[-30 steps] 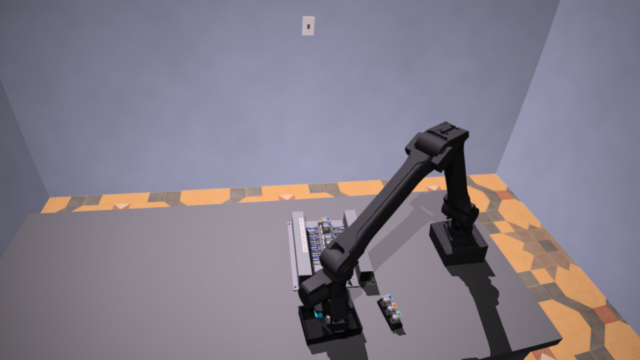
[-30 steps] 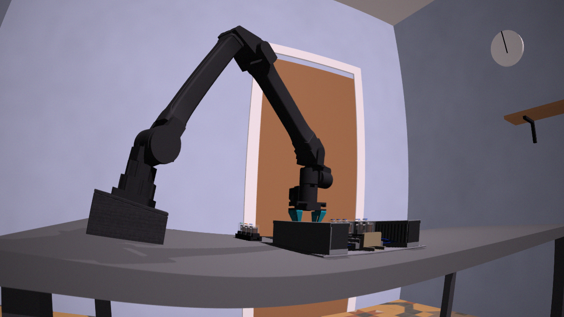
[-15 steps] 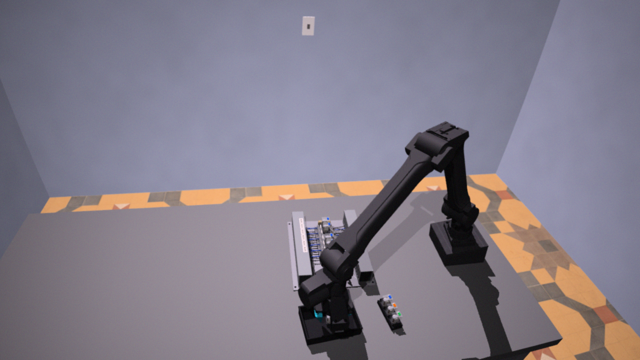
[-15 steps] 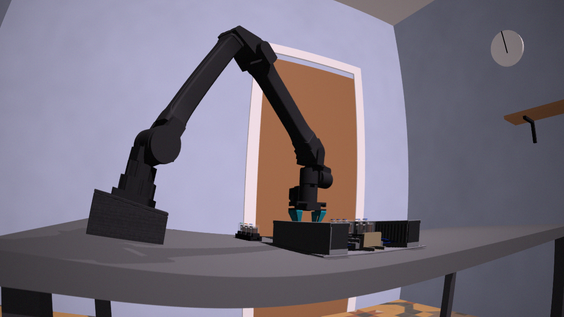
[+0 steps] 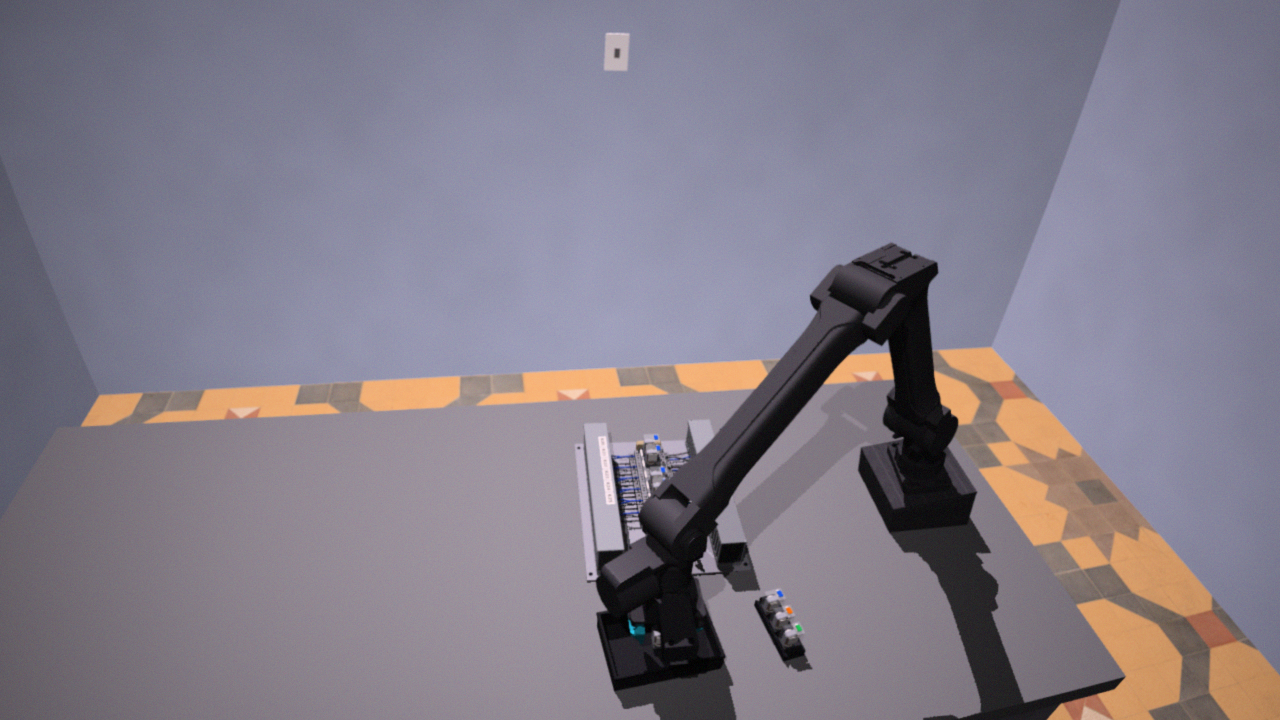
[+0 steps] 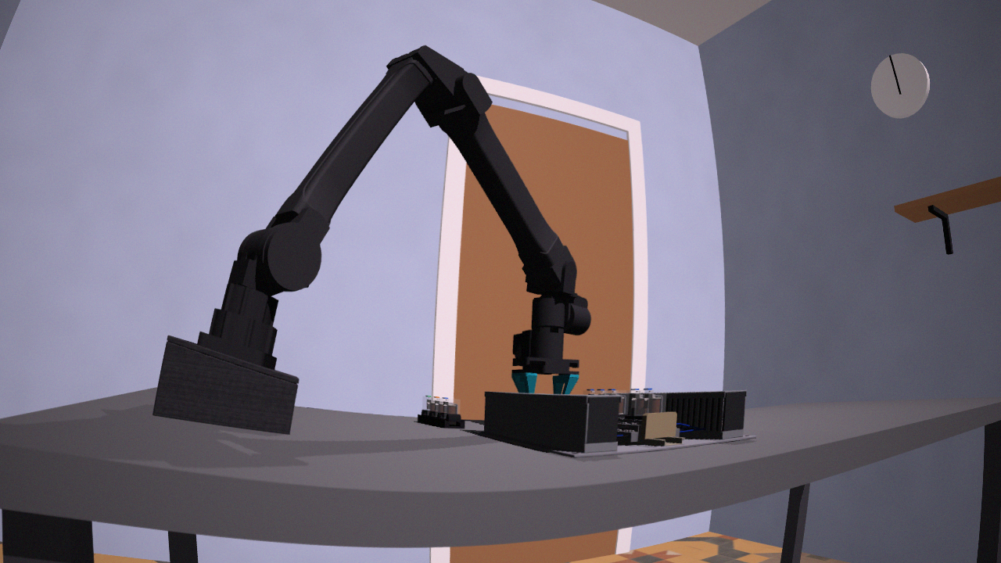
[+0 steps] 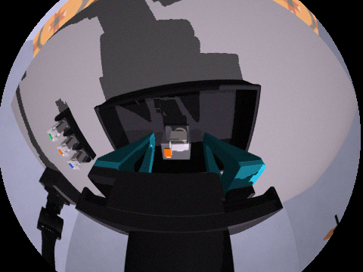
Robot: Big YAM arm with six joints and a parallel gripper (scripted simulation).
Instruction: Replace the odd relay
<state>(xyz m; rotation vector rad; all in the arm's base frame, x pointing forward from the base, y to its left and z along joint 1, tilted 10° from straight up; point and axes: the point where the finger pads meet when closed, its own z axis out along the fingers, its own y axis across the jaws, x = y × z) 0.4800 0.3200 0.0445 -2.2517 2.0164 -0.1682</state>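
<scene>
The black tray lies 1 cm below my hand.
</scene>
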